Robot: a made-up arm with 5 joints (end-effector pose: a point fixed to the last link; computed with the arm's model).
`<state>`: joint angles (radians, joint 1 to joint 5).
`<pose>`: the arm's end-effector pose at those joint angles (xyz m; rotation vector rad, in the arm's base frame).
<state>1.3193 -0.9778 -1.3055 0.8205 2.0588</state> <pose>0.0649 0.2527 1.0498 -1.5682 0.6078 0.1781</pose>
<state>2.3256 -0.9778 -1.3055 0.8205 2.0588</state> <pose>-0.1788 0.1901 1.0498 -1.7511 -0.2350 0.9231</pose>
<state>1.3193 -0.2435 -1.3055 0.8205 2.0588</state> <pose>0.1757 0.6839 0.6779 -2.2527 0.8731 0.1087</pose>
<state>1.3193 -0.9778 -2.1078 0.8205 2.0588</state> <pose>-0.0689 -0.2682 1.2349 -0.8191 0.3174 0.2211</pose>
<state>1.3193 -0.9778 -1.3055 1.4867 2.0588</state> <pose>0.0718 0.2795 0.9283 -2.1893 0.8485 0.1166</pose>
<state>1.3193 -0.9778 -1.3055 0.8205 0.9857</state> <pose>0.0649 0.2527 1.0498 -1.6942 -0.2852 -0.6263</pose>
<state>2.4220 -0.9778 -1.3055 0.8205 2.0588</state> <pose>-0.1962 0.1720 1.0498 -1.7522 -0.3217 0.9923</pose>
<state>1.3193 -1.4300 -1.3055 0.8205 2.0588</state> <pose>-0.0247 -0.0963 1.0870 -1.1461 0.4442 0.2060</pose>
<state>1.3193 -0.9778 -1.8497 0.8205 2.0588</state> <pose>-0.0223 -0.0870 1.2238 -1.0602 0.4109 0.2105</pose>
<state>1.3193 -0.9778 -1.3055 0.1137 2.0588</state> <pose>0.0390 0.1519 1.1308 -0.9083 0.3520 0.2176</pose>
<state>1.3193 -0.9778 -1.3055 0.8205 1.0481</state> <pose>0.0649 0.2527 1.0498 -1.6966 -0.2315 -0.5801</pose>
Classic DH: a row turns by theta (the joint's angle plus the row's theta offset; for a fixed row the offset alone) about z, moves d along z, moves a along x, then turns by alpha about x. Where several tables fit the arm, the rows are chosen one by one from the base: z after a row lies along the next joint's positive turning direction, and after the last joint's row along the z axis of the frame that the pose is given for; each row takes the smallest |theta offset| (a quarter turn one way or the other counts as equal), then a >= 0, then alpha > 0; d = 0 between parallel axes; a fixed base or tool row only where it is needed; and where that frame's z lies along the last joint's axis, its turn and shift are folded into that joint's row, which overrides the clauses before.
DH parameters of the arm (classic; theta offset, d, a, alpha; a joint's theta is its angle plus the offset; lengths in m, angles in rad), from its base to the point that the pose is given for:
joint 1: 0 0.2851 0 -1.5708
joint 2: -1.385 0 0.3178 0
joint 3: -0.4083 0 -0.5479 0
joint 4: -1.3483 0 -0.1175 1.5708
joint 5: 3.1416 0.15 0 0

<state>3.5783 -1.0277 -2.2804 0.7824 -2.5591</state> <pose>0.4115 0.1921 1.1940 0.7425 -0.0542 -2.0432</pose>
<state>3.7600 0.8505 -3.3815 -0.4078 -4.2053</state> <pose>-0.3226 -0.2295 1.1247 -0.1867 -0.2087 2.6841</pose>
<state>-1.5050 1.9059 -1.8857 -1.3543 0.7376</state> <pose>0.0368 -0.5579 -0.3307 0.9384 -1.9451 1.5770</pose>
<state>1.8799 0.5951 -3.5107 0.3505 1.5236</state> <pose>-0.0635 0.1990 1.2485 -0.5690 -0.1024 0.2546</pose>
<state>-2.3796 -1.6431 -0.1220 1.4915 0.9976</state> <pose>-0.2452 -0.2340 0.4302 -0.3468 -2.9305 0.3130</pose>
